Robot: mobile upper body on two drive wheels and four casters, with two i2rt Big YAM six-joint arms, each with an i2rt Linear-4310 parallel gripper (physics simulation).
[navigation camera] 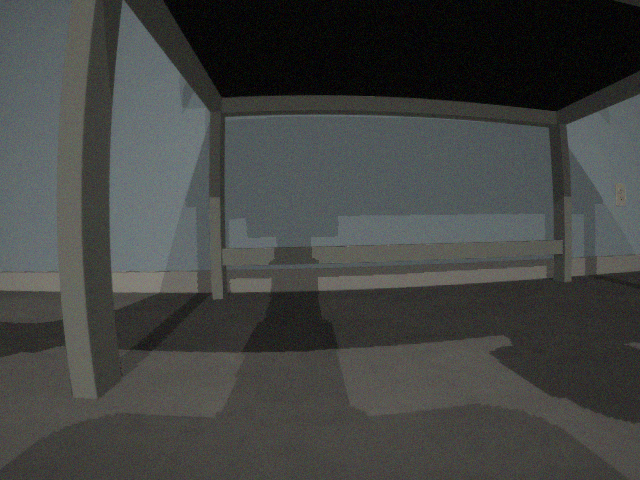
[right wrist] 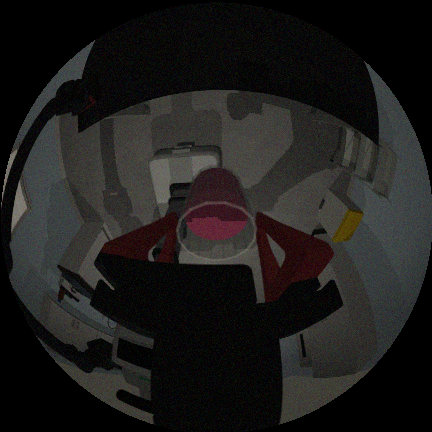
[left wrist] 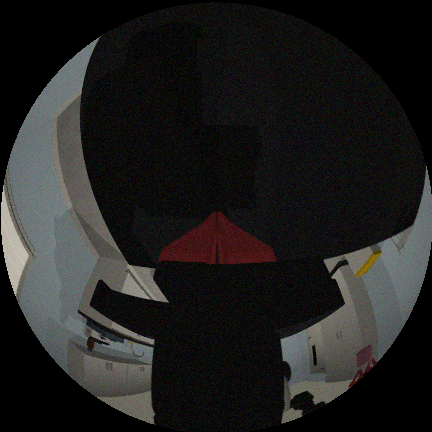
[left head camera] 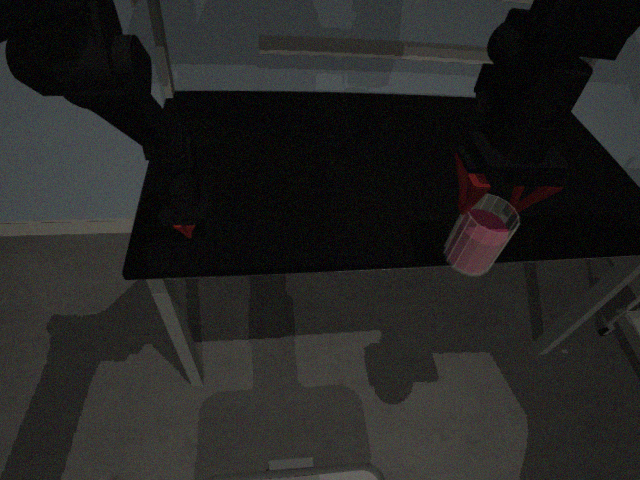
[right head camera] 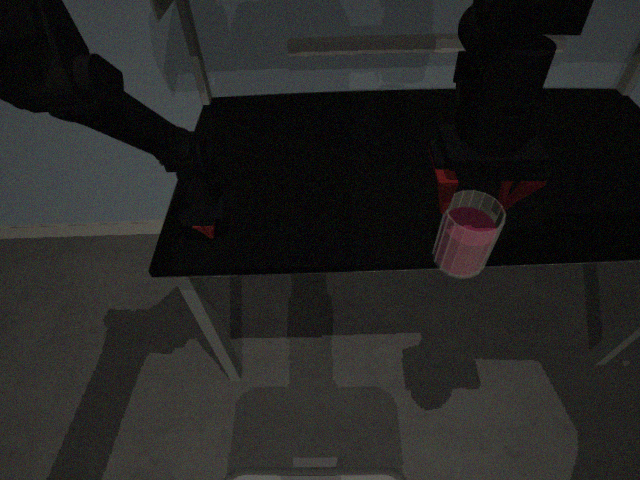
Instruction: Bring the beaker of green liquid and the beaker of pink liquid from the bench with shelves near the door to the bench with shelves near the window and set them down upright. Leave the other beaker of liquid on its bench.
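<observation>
A clear beaker of pink liquid (left head camera: 478, 240) (right head camera: 465, 240) (right wrist: 217, 200) is held by my right gripper (left head camera: 491, 198) (right head camera: 473, 198) (right wrist: 216, 217), which is shut on it, above the front edge of a black-topped bench (left head camera: 320, 180) (right head camera: 330, 180). The beaker looks roughly upright, leaning slightly in the head views. My left gripper (left head camera: 189, 235) (right head camera: 209, 235) (left wrist: 216, 217) is shut with its red fingertips together and empty, over the left end of the bench top. The beaker of green liquid and the other beaker do not show in these views.
The bench's pale front-left leg (left head camera: 175, 330) (navigation camera: 85, 206) stands on the floor, with a low rear crossbar (navigation camera: 413, 253) under the bench. A pale rail (left head camera: 330, 45) (right head camera: 361, 43) runs behind the top. A yellow object (left wrist: 368, 264) (right wrist: 348, 225) shows in both wrist views.
</observation>
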